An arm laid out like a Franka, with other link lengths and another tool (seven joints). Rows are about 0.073 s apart.
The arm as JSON. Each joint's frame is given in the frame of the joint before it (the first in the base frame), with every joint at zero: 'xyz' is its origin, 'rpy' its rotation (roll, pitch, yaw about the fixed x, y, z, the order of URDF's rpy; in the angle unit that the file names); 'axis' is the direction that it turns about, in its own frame. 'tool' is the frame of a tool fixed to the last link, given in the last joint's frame.
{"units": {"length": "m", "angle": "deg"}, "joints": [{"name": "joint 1", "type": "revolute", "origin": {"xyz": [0.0, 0.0, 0.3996], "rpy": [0.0, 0.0, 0.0]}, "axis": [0.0, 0.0, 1.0]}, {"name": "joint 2", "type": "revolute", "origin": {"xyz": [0.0, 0.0, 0.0], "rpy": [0.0, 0.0, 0.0]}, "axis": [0.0, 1.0, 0.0]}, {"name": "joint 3", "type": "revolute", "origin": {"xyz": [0.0, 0.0, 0.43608], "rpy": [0.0, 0.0, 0.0]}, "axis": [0.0, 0.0, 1.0]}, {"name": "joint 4", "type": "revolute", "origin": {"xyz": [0.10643, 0.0, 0.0], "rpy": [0.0, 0.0, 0.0]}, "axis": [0.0, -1.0, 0.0]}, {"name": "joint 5", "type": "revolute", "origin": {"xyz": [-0.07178, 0.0, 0.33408], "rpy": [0.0, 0.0, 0.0]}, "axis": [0.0, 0.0, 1.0]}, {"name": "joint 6", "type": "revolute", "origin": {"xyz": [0.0, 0.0, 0.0], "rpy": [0.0, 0.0, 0.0]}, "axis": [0.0, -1.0, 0.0]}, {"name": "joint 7", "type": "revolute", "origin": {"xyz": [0.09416, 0.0, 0.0], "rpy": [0.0, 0.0, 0.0]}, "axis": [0.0, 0.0, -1.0]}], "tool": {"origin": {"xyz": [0.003, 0.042, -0.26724], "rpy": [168.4, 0.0, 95.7]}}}
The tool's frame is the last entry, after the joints.
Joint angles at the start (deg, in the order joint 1, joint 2, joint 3, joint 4, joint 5, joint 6, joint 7): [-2.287, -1.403, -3.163, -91.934, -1.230, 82.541, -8.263]
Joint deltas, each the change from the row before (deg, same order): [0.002, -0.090, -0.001, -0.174, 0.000, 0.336, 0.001]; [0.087, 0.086, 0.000, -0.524, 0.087, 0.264, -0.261]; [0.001, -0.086, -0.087, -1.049, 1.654, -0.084, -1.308]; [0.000, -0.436, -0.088, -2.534, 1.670, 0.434, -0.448]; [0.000, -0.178, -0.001, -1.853, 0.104, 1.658, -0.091]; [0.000, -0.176, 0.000, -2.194, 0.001, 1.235, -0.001]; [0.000, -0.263, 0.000, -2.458, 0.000, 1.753, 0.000]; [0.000, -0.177, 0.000, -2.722, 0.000, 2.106, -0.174]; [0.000, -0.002, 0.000, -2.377, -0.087, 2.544, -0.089]
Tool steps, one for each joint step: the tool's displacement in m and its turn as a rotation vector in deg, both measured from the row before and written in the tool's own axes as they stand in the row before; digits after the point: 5 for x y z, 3 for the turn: [-0.00016, 0.00060, 0.00014, -0.246, -0.055, -0.014]; [0.00122, -0.00053, 0.00394, 0.317, 0.221, -0.332]; [0.00821, -0.00394, 0.00499, 0.586, 2.123, -1.022]; [0.00885, -0.00799, 0.01147, 1.136, 2.154, -0.082]; [-0.00042, -0.00042, 0.00953, -0.018, 0.125, -0.013]; [-0.00010, -0.00428, 0.01211, 0.747, 0.212, 0.122]; [-0.00043, -0.00356, 0.01288, 0.418, 0.121, 0.110]; [-0.00071, -0.00346, 0.01509, 0.417, 0.145, -0.047]; [-0.00203, 0.00014, 0.01402, -0.139, -0.131, -0.025]
